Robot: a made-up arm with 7 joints.
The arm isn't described. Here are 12 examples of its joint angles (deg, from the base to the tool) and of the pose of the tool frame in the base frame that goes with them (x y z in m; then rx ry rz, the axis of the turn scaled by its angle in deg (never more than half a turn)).
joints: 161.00 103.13 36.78 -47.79 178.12 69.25 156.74
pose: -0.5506 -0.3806 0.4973 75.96 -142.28 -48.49
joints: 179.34 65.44 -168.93 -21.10 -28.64 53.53 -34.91
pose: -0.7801 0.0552 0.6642 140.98 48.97 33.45
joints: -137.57 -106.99 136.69 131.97 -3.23 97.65 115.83
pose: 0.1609 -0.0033 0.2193 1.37 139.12 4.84
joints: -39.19 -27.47 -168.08 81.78 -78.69 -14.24 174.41
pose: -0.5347 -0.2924 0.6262 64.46 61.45 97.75
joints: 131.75 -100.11 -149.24 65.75 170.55 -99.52 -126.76
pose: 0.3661 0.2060 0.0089 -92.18 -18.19 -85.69
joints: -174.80 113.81 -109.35 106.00 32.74 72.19 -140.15
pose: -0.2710 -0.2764 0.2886 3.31 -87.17 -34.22
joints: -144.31 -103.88 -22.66 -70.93 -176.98 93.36 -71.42
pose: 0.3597 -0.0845 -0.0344 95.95 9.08 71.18
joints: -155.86 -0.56 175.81 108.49 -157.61 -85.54 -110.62
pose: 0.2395 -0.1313 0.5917 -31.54 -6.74 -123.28
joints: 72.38 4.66 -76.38 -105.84 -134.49 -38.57 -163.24
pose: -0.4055 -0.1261 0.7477 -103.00 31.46 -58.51
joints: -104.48 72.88 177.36 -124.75 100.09 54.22 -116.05
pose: -0.1770 0.2546 0.1363 4.96 66.14 72.37
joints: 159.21 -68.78 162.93 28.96 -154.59 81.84 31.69
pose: 0.6735 0.3359 0.6025 -4.17 -170.45 23.38
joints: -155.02 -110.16 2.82 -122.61 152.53 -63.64 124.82
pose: 0.1502 -0.1222 -0.0912 -24.66 -19.61 -91.67
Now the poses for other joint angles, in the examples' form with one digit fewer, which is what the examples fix.
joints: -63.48 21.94 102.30 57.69 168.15 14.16 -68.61
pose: 0.395 0.004 1.043 38.9 -136.9 -31.4
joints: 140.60 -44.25 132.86 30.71 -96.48 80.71 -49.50
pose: 0.278 0.496 0.871 -113.2 97.9 -64.7
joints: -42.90 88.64 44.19 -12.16 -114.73 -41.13 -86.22
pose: 0.644 0.548 0.475 -2.3 -111.4 15.1
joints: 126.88 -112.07 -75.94 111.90 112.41 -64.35 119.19
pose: 0.404 0.002 0.245 -49.5 38.8 61.6
